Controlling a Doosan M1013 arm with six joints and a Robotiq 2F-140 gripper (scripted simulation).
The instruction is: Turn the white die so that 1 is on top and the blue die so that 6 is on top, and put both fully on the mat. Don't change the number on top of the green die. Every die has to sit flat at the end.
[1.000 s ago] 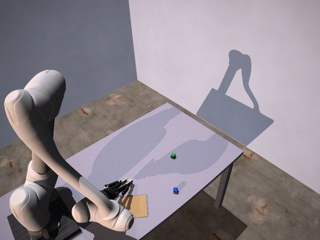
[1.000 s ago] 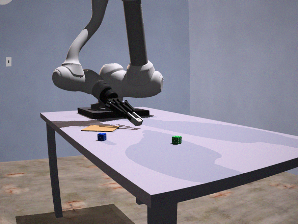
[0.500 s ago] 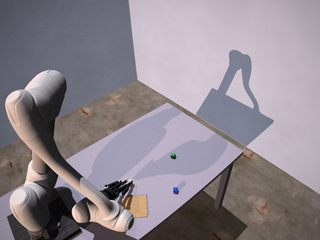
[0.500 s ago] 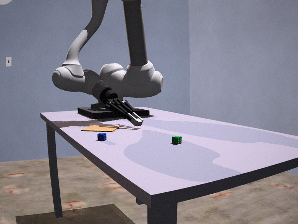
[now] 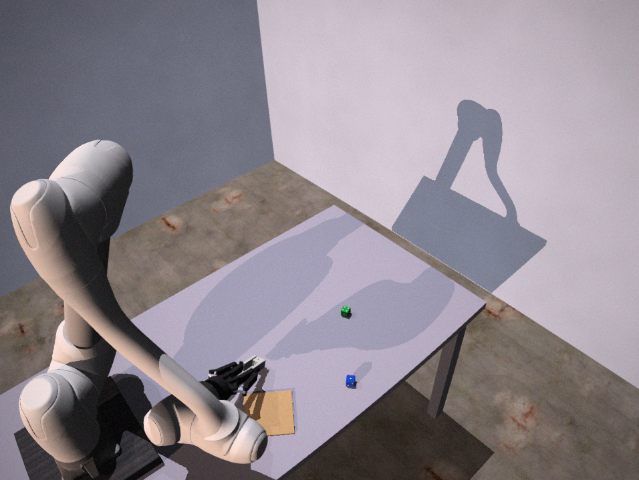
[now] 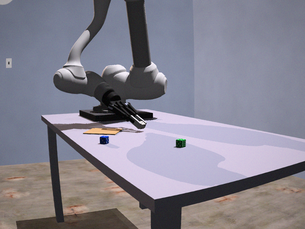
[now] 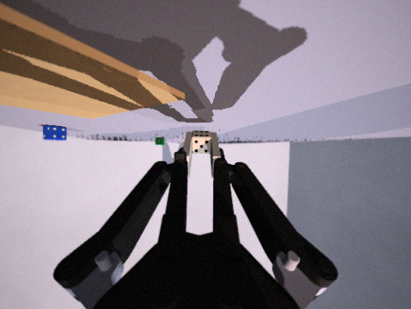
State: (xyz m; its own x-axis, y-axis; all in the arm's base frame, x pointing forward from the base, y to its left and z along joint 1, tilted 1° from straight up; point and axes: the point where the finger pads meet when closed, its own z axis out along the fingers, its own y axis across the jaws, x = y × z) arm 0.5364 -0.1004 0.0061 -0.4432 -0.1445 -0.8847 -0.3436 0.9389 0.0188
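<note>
Right now the white die is 2 cm ahead of my hand, 1 cm to the left of it and 1 cm below it. The rest, counted from my hand: green die 36 cm ahead, 3 cm below, 2 cm to the right; tan mat 14 cm to the right, 6 cm behind, 4 cm below; blue die 22 cm to the right, 18 cm ahead, 3 cm below.
</note>
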